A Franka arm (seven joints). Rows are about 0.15 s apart.
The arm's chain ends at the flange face. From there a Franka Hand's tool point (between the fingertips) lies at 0.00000 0.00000 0.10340 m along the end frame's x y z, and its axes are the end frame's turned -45 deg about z.
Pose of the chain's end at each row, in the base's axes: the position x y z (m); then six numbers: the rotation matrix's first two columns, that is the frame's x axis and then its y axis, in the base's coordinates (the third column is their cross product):
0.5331, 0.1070, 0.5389, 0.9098, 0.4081, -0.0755, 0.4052, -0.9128, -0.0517
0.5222, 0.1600, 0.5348, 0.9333, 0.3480, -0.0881, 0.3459, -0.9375, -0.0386
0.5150, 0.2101, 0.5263, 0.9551, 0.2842, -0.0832, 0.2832, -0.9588, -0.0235
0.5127, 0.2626, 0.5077, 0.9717, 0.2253, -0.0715, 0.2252, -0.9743, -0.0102
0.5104, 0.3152, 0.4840, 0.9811, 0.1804, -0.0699, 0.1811, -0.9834, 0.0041
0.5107, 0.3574, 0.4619, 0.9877, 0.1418, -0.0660, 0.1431, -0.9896, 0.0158
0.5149, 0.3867, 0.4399, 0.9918, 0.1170, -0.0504, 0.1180, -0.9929, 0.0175
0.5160, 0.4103, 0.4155, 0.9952, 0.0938, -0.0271, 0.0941, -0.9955, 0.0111
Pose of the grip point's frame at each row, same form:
0.5238, 0.1087, 0.4359, 0.3568, 0.9340, -0.0168, 0.9298, -0.3569, -0.0899
0.5123, 0.1606, 0.4319, 0.4154, 0.9090, -0.0350, 0.9045, -0.4168, -0.0896
0.5061, 0.2100, 0.4233, 0.4751, 0.8789, -0.0422, 0.8756, -0.4770, -0.0754
0.5053, 0.2620, 0.4046, 0.5279, 0.8482, -0.0433, 0.8463, -0.5296, -0.0578
0.5034, 0.3135, 0.3809, 0.5657, 0.8229, -0.0523, 0.8218, -0.5678, -0.0465
0.5042, 0.3548, 0.3587, 0.5972, 0.8000, -0.0578, 0.7996, -0.5995, -0.0355
0.5099, 0.3843, 0.3366, 0.6179, 0.7848, -0.0480, 0.7847, -0.6194, -0.0233
0.5133, 0.4089, 0.3121, 0.6372, 0.7703, -0.0270, 0.7703, -0.6376, -0.0113

